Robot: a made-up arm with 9 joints. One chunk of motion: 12 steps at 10 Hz.
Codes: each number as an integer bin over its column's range. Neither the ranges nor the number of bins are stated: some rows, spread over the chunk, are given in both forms.
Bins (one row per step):
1: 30 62 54 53 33 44
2: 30 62 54 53 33 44
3: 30 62 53 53 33 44
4: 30 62 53 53 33 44
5: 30 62 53 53 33 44
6: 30 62 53 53 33 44
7: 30 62 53 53 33 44
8: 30 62 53 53 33 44
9: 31 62 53 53 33 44
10: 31 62 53 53 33 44
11: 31 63 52 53 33 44
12: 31 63 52 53 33 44
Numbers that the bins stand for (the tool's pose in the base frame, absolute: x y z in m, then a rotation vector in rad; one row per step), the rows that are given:
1: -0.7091 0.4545 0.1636 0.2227 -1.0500 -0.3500
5: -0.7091 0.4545 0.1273 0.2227 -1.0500 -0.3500
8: -0.7091 0.4545 0.1273 0.2227 -1.0500 -0.3500
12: -0.6727 0.4909 0.0909 0.2227 -1.0500 -0.3500
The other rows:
2: -0.7091 0.4545 0.1636 0.2227 -1.0500 -0.3500
3: -0.7091 0.4545 0.1273 0.2227 -1.0500 -0.3500
4: -0.7091 0.4545 0.1273 0.2227 -1.0500 -0.3500
6: -0.7091 0.4545 0.1273 0.2227 -1.0500 -0.3500
7: -0.7091 0.4545 0.1273 0.2227 -1.0500 -0.3500
9: -0.6727 0.4545 0.1273 0.2227 -1.0500 -0.3500
10: -0.6727 0.4545 0.1273 0.2227 -1.0500 -0.3500
11: -0.6727 0.4909 0.0909 0.2227 -1.0500 -0.3500

